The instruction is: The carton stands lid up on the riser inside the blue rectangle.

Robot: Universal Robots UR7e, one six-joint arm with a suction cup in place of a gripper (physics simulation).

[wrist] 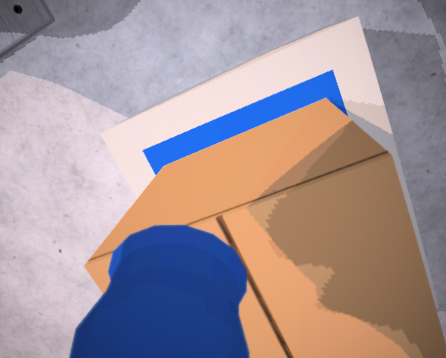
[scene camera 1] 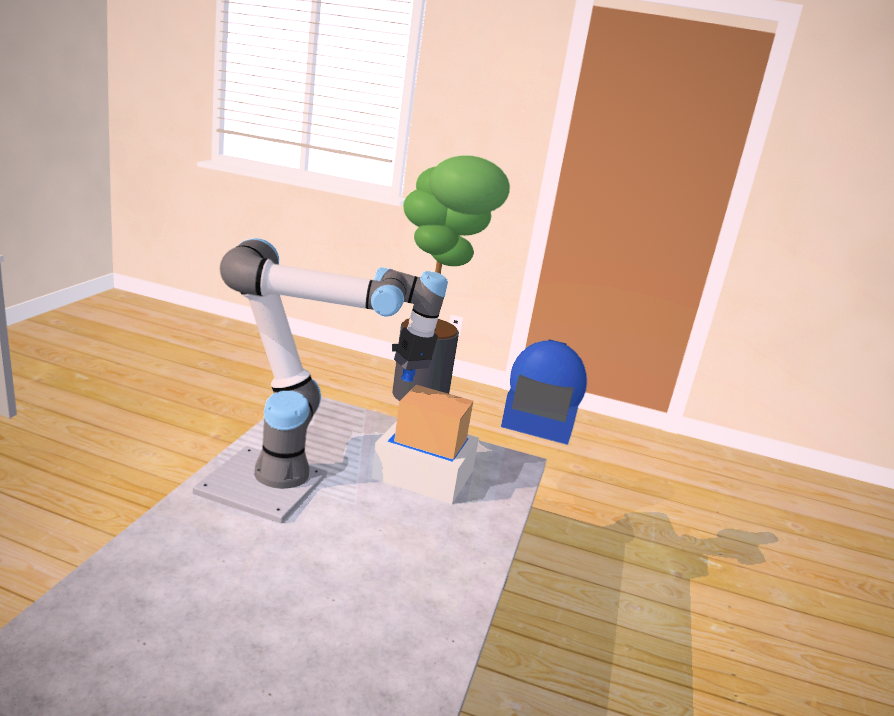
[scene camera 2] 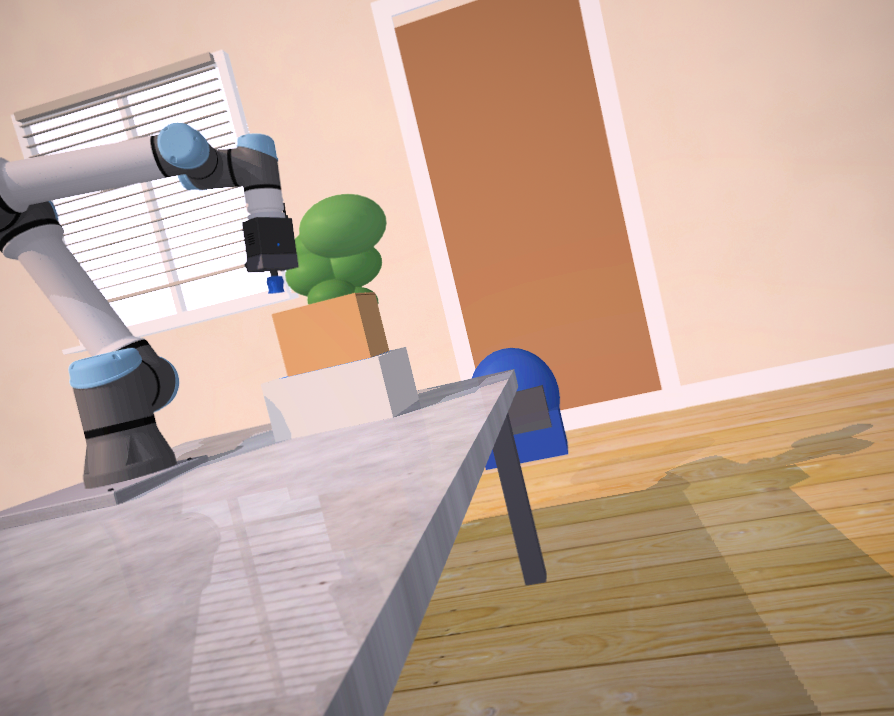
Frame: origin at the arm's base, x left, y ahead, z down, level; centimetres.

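Seen in the pictures: end effector, tool point: (wrist: 177, 282) (scene camera 1: 407, 378) (scene camera 2: 276, 292); arm's base, origin of the base link: (scene camera 1: 281, 473) (scene camera 2: 132, 475).
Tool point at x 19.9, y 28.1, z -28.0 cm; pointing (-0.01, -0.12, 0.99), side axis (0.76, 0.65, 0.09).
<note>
Pixels of each thing's top centre, then the offset from my tool point to it. Level surfaces: height alone.
- orange-brown carton, middle of its top: (scene camera 2: 324, 302) (scene camera 1: 437, 401) dx -0.9, dy +9.6, dz +4.5 cm
- white riser, middle of its top: (wrist: 280, 226) (scene camera 2: 337, 364) (scene camera 1: 428, 440) dx -0.9, dy +9.0, dz +17.4 cm
- blue rectangle, middle of its top: (wrist: 280, 226) (scene camera 1: 428, 440) dx -0.9, dy +9.0, dz +17.4 cm
- grey table, its level: dz +29.5 cm
The orange-brown carton (scene camera 1: 429, 425) (scene camera 2: 320, 335) (wrist: 225, 175) stands upright on the white riser (scene camera 1: 417, 477) (scene camera 2: 335, 402) (wrist: 320, 55). Its seamed top faces up in the wrist view. The blue rectangle (scene camera 1: 422, 449) (wrist: 240, 121) on the riser's top shows as a strip along one carton side in the wrist view and a thin line at its foot in scene camera 1; the carton hides the rest. My gripper, a blue suction cup (scene camera 1: 408, 375) (scene camera 2: 275, 285) (wrist: 177, 245), is open and hangs a little above the carton's top, near one side, with a gap below it.
The riser stands on the grey table (scene camera 1: 298, 596) (scene camera 2: 111, 596) near its far edge, beside the arm's base plate (scene camera 1: 238, 488). A potted plant (scene camera 1: 466, 182) (scene camera 2: 341, 225) is behind the carton. A blue domed bin (scene camera 1: 548, 365) (scene camera 2: 514, 365) stands beyond the table.
</note>
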